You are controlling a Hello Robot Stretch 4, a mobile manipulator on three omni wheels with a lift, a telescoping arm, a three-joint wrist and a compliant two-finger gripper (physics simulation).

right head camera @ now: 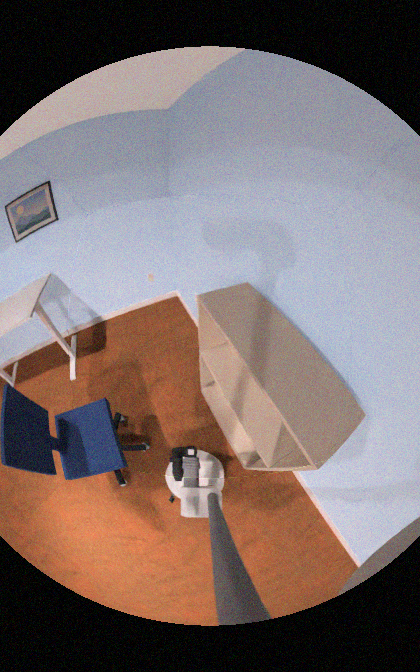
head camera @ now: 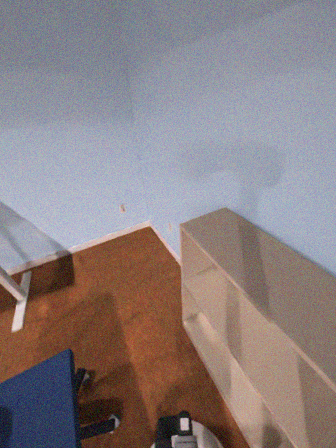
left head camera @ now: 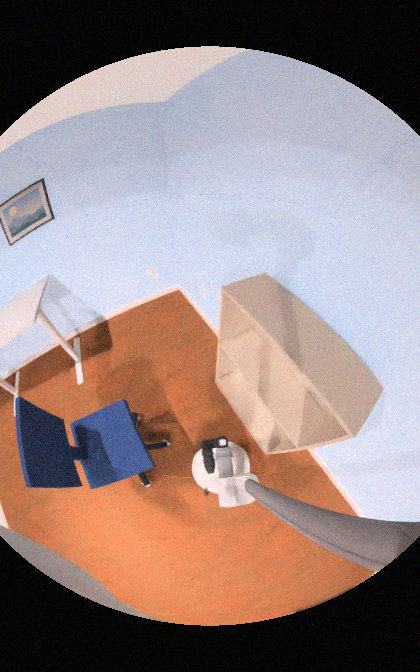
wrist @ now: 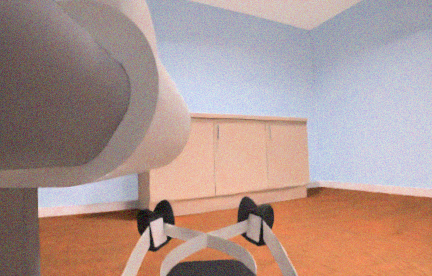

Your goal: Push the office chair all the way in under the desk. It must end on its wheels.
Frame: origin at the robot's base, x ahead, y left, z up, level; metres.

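Seen in the pictures: gripper, between the fingertips: (wrist: 205, 214).
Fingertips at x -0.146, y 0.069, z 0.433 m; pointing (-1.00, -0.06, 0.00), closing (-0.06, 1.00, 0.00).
A point is followed by its place in that frame.
The blue office chair (head camera: 40, 405) @(x 0.244, y 0.648, z 0.442 m) (left head camera: 112, 445) (right head camera: 92, 440) stands upright on its wheeled base, left of the robot's round base. In both side head views its seat faces the robot and its backrest is on the far left. The white desk (left head camera: 25, 315) (right head camera: 22, 310) stands against the wall behind the chair at the left; the chair is outside it. One desk foot (head camera: 21, 302) shows at the left of the head camera view. My gripper (wrist: 205, 214) @(x -0.146, y 0.069, z 0.433 m) is open, with its two fingertips apart and no object between them, away from the chair.
A beige bookshelf (head camera: 280, 280) @(x 0.422, y -0.334, z 1.033 m) (left head camera: 320, 350) (right head camera: 300, 360) stands close to the robot's base (left head camera: 220, 467) (right head camera: 195, 475), on its right against the wall. A low cabinet (wrist: 240, 155) @(x -2.420, y 0.295, z 0.485 m) stands beyond the gripper. A framed picture (left head camera: 27, 212) (right head camera: 31, 211) hangs above the desk.
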